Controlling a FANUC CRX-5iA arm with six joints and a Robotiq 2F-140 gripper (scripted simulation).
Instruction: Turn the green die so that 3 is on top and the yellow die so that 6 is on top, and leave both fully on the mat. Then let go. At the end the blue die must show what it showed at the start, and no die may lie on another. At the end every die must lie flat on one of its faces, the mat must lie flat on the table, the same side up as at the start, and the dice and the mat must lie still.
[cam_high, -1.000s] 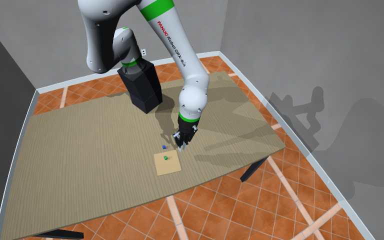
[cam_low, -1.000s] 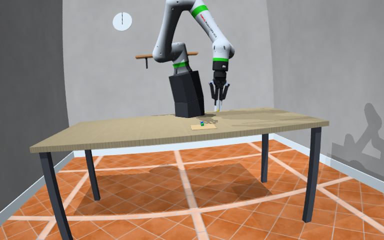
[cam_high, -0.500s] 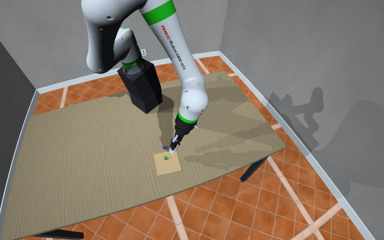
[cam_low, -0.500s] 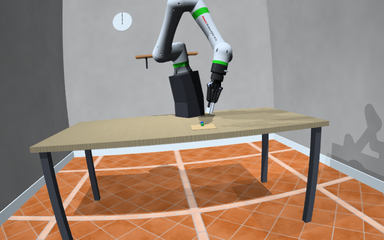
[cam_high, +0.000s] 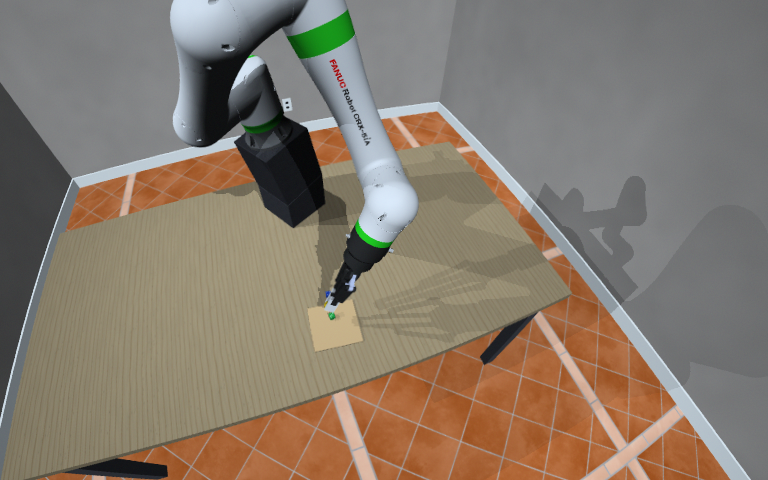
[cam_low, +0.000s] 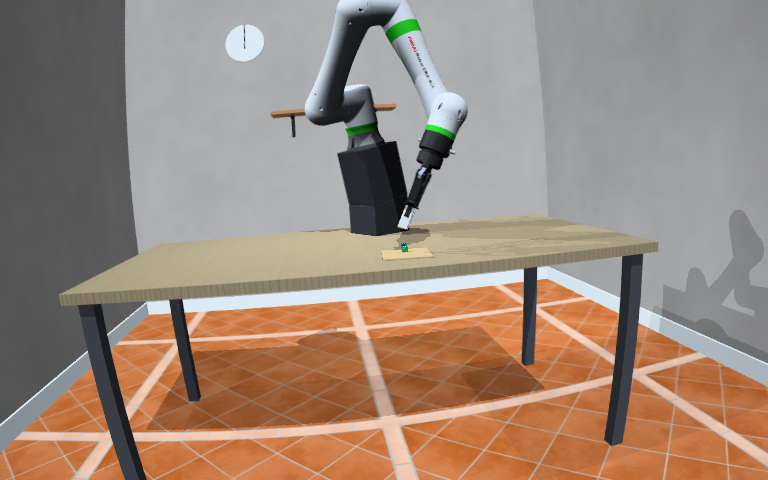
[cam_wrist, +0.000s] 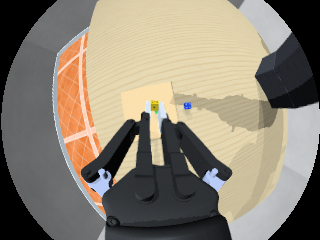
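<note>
Now: the yellow die 20 mm to the right of my hand and 20 mm below it. The rest, counted from my hand: tan mat (100 mm below, 20 mm ahead, 10 mm to the right); then blue die (100 mm below, 80 mm behind, 10 mm to the right); then green die (90 mm below, 10 mm to the right).
</note>
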